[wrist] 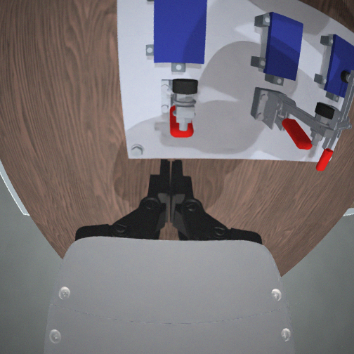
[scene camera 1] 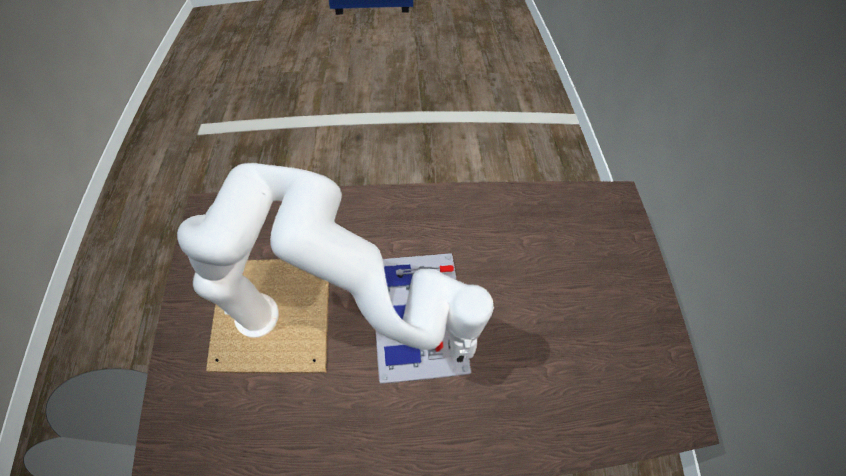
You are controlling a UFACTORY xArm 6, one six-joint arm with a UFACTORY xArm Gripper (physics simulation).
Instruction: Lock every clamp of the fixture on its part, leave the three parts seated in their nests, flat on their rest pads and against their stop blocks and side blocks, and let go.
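Frame: origin at the arm's base, x left, y ahead, z down, level; metres.
Seen in the pictures: arm's base, link origin: [scene camera 1: 256,315].
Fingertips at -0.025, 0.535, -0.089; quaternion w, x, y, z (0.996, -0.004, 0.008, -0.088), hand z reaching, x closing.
Pixels of each thing's top centre, then the offset from my fingertips to it, as dx, dy, dz. "spot": a spot on its surface instead. Level surfaces: height alone.
- fixture plate, surface spot: [scene camera 1: 424,372] spot: -0.056, -0.063, +0.092
- middle part, top centre: [scene camera 1: 402,312] +0.089, -0.140, +0.066
- far part, top centre: [scene camera 1: 396,275] +0.195, -0.170, +0.071
- wooden table, surface height: dz +0.107
The fixture plate [scene camera 1: 424,372] [wrist: 230,147] carries three blue parts beside their stop and side blocks. The near part [scene camera 1: 402,355] [wrist: 180,32] has its clamp [wrist: 185,107] raised, its black pad off the part and its red handle [scene camera 1: 438,346] [wrist: 181,131] low. The middle part [scene camera 1: 399,311] [wrist: 285,46] is uncovered; its clamp [wrist: 270,107] is swung back. The far part [scene camera 1: 390,276] [wrist: 340,60] has its clamp's black pad [wrist: 346,76] over it, and the red handle [scene camera 1: 446,268] [wrist: 324,160] points outward. My gripper [scene camera 1: 460,358] [wrist: 169,173] is shut and empty at the plate's outer edge, apart from the near handle.
The wooden table [scene camera 1: 562,248] [wrist: 65,100] extends around the plate. The robot's base stands on a tan board [scene camera 1: 295,349]. The arm [scene camera 1: 349,254] passes over the plate and hides part of its middle in the scene view.
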